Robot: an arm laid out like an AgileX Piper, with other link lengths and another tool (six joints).
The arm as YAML. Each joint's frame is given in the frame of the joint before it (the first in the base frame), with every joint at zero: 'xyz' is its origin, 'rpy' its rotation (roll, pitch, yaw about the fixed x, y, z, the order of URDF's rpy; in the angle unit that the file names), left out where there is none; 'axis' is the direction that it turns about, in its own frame. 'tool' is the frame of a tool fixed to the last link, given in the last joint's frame.
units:
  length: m
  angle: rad
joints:
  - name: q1
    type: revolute
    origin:
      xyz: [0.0, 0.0, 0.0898]
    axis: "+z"
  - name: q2
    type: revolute
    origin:
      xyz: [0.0, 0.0, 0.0]
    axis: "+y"
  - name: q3
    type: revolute
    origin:
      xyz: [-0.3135, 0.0, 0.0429]
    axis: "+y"
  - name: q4
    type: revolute
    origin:
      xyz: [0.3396, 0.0, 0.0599]
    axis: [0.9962, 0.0, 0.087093]
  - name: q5
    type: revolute
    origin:
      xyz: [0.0, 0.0, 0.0]
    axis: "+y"
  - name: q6
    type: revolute
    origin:
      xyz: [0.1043, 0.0, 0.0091]
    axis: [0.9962, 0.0, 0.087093]
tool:
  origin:
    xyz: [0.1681, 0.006, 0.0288]
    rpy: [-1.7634, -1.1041, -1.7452]
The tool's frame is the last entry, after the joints.
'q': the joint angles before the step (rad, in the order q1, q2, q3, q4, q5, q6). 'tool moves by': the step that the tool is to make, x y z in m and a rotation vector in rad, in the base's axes. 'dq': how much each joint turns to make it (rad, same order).
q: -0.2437, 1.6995, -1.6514, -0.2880, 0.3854, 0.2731
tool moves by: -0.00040, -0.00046, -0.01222, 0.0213, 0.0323, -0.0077
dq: 0.0010, 0.0087, -0.0039, 0.0126, 0.0330, 0.0000
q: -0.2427, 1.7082, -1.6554, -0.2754, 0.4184, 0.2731
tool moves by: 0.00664, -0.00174, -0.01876, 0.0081, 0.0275, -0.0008
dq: 0.0000, 0.0280, -0.0023, 0.0012, 0.0031, 0.0000
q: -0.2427, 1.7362, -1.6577, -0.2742, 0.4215, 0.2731
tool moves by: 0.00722, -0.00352, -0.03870, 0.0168, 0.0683, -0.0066
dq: 0.0000, 0.0468, 0.0000, 0.0000, 0.0244, 0.0000
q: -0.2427, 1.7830, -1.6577, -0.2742, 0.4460, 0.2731
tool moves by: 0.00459, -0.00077, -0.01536, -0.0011, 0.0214, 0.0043
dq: 0.0000, 0.0221, 0.0009, 0.0002, -0.0036, -0.0074
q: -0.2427, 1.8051, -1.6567, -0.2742, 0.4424, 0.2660
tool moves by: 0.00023, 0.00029, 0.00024, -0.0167, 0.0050, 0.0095
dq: 0.0000, 0.0000, 0.0000, -0.0003, -0.0015, -0.0195
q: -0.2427, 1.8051, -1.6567, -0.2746, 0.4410, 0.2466
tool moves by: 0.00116, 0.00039, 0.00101, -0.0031, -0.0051, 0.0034
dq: 0.0000, 0.0010, 0.0000, 0.0008, -0.0073, -0.0031
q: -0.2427, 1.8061, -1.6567, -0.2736, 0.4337, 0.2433
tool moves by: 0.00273, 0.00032, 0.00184, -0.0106, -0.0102, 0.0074
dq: 0.0000, 0.0033, -0.0001, -0.0030, -0.0169, -0.0058
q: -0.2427, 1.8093, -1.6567, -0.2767, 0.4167, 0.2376
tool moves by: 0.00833, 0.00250, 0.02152, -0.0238, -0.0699, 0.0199
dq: 0.0000, -0.0012, -0.0060, -0.0066, -0.0691, -0.0010
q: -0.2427, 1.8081, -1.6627, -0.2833, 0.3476, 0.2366
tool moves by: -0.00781, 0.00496, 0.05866, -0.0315, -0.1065, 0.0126
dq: 0.0000, -0.0542, -0.0143, -0.0054, -0.0443, 0.0001
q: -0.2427, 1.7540, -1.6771, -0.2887, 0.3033, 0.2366
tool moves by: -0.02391, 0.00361, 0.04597, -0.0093, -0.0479, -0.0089
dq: 0.0000, -0.0759, -0.0010, 0.0001, 0.0296, 0.0021
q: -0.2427, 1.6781, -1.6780, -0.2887, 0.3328, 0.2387
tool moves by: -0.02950, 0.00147, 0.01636, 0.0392, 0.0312, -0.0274
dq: 0.0000, -0.0687, 0.0000, 0.0264, 0.1127, 0.0007
